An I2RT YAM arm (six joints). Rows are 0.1 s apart.
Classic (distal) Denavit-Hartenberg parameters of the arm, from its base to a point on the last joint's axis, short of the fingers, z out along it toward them. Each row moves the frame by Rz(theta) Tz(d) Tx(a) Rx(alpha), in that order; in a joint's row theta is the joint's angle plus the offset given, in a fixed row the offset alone. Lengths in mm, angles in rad.
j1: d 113.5, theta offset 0, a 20, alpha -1.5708
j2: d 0, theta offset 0, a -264, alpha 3.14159
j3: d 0, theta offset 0.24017, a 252.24, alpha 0
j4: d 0, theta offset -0.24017, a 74, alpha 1.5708
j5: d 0, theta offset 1.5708, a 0, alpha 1.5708
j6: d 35.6, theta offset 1.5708, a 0, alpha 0
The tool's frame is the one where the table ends.
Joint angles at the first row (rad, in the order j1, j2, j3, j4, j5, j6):
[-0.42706 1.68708 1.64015 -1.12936 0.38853 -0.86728]
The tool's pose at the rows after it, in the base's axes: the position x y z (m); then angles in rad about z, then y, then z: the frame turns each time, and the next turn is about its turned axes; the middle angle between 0 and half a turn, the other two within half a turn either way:
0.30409 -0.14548 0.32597 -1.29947 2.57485 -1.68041
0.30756 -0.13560 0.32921 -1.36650 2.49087 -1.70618
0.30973 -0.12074 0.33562 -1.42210 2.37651 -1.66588
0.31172 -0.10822 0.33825 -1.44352 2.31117 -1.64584
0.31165 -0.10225 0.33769 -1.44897 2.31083 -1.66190
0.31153 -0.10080 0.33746 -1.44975 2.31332 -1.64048
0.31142 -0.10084 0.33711 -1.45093 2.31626 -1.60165
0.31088 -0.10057 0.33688 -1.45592 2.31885 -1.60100
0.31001 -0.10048 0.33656 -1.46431 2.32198 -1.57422
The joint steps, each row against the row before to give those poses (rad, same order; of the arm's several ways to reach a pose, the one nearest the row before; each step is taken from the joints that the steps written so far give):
[0.02517 -0.00192 0.00039 -0.01909 0.04463 0.00038]
[0.04083 -0.00457 0.00001 0.00495 0.10377 0.05838]
[0.05607 -0.01256 0.00003 -0.00152 0.13504 0.11900]
[0.04464 -0.00421 -0.00001 -0.01030 0.08050 0.07020]
[0.01829 -0.00003 -0.00004 -0.02057 0.00914 0.01409]
[0.00419 0.00000 -0.00001 -0.00610 -0.00038 0.02899]
[-0.00038 0.00038 -0.00041 -0.00189 -0.00229 0.04121]
[0.00039 0.00002 0.00005 -0.00650 -0.00038 0.00876]
[-0.00036 0.00000 -0.00001 -0.00916 0.00001 0.03856]

